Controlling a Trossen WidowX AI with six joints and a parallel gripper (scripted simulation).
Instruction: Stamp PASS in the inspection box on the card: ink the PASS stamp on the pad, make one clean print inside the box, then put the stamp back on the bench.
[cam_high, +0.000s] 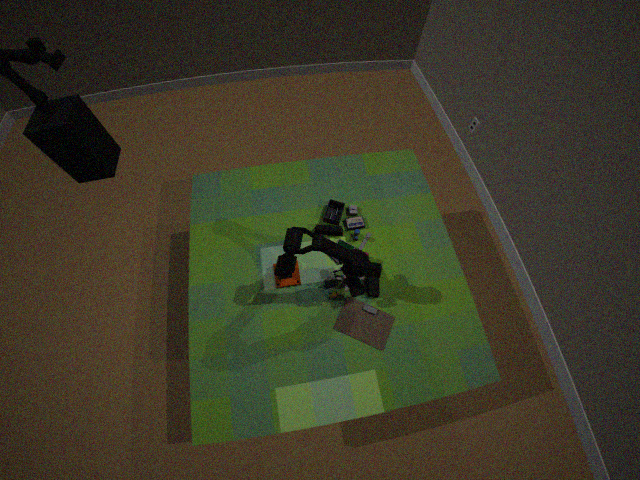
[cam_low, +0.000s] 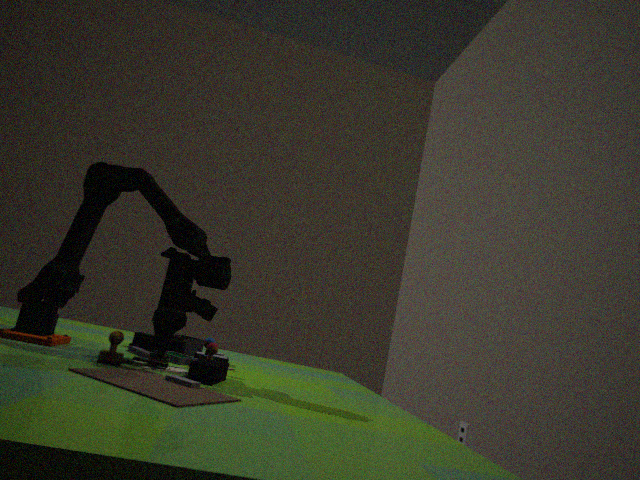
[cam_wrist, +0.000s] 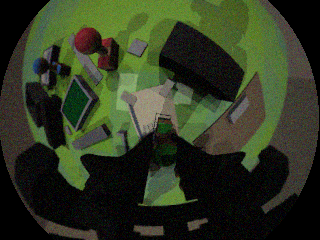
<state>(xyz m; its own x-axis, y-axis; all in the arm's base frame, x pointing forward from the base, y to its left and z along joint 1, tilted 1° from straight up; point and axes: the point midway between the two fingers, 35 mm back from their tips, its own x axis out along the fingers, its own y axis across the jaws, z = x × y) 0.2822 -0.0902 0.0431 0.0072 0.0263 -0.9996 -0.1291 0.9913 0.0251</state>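
The tan-knobbed stamp is 80 mm behind my gripper tip, 60 mm to the right of it and 10 mm below it. The rest, counted from my gripper tip: grey strip (170 mm to the left, 110 mm ahead, 20 mm below); black box (100 mm ahead, 40 mm to the right, 10 mm below); red-knobbed stamp (100 mm ahead, 90 mm to the left, 10 mm below).
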